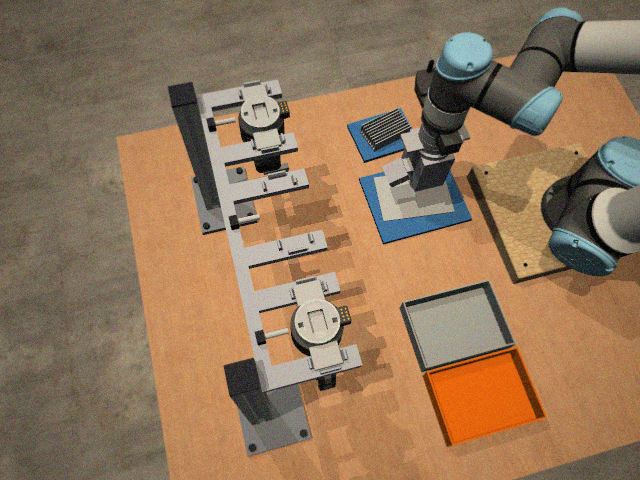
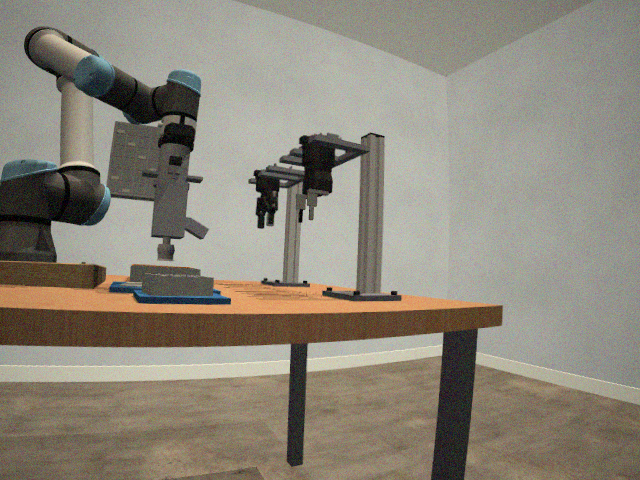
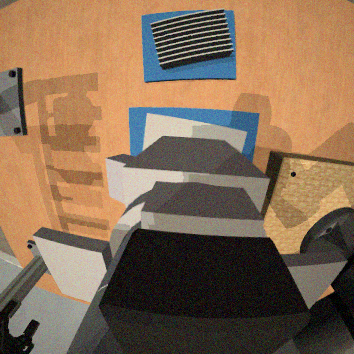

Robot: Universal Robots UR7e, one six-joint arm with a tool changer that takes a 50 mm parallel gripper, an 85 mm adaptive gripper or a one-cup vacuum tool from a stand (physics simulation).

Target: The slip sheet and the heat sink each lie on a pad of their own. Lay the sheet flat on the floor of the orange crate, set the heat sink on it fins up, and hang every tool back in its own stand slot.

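Places are measured from the arm's base along level axes (x left, y back, z up), in millimetres.
Where they show: hand at its tool point: (image 2: 173, 169); arm's base at its link origin: (image 2: 21, 262) (image 3: 329, 236).
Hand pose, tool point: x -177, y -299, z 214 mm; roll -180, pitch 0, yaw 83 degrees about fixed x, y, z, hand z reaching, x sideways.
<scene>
Each offset is from my tool point to the top centre of the thing. "*": to the spot under its first point.
My arm carries the vacuum tool {dx -4, dy -10, dz +4 mm} (image 1: 431, 173) (image 2: 165, 253). Its cup is above the slip sheet, with a gap below it and no sheet on it. The pale slip sheet {dx +1, dy +1, dz -239 mm} (image 1: 392, 209) (image 3: 165, 131) lies flat, slightly turned, on the larger blue pad (image 1: 392, 233) (image 3: 136, 130); the tool hides part of it. The dark heat sink {dx -171, dy +10, dz -211 mm} (image 1: 385, 129) (image 2: 178, 285) (image 3: 192, 40) lies fins up on the smaller blue pad {* dx -136, dy -48, dz -241 mm} (image 1: 368, 152) (image 3: 150, 74). The orange crate (image 1: 480, 397) is empty.
A grey crate (image 1: 460, 330) adjoins the orange one. The tool stand (image 1: 242, 279) holds the parallel gripper (image 1: 261, 116) (image 2: 317, 167) and the adaptive gripper (image 1: 316, 322) (image 2: 266, 198) in its end slots; its middle slot is empty. A wooden base board (image 1: 498, 227) (image 3: 280, 220) is beside the sheet's pad.
</scene>
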